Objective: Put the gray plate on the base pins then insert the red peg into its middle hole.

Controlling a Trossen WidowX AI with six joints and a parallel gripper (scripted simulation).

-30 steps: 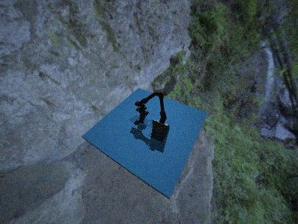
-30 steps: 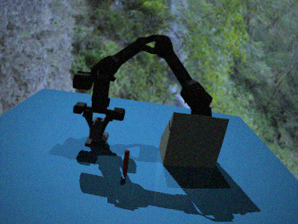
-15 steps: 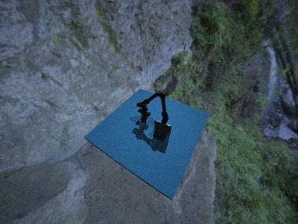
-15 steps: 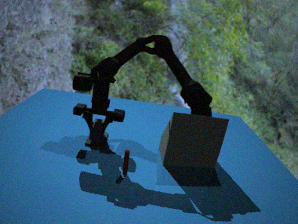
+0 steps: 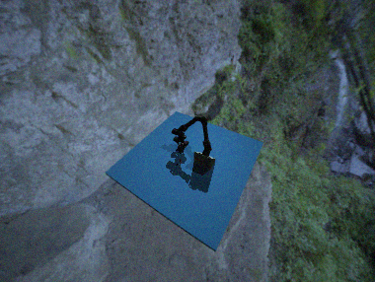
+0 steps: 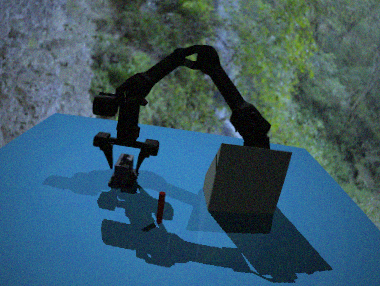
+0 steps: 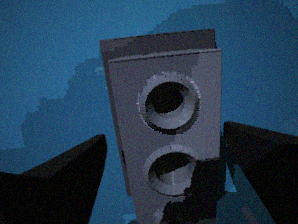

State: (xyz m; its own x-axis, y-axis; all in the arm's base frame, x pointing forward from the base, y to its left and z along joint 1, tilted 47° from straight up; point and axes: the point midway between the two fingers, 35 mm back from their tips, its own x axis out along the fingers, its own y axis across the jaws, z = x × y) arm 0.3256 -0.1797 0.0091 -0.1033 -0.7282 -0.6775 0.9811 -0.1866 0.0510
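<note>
Right now my gripper tip is 2 cm below the gray plate. From my gripper tip the other things lie so: red peg 9 cm behind, 22 cm to the left, 2 cm above.
</note>
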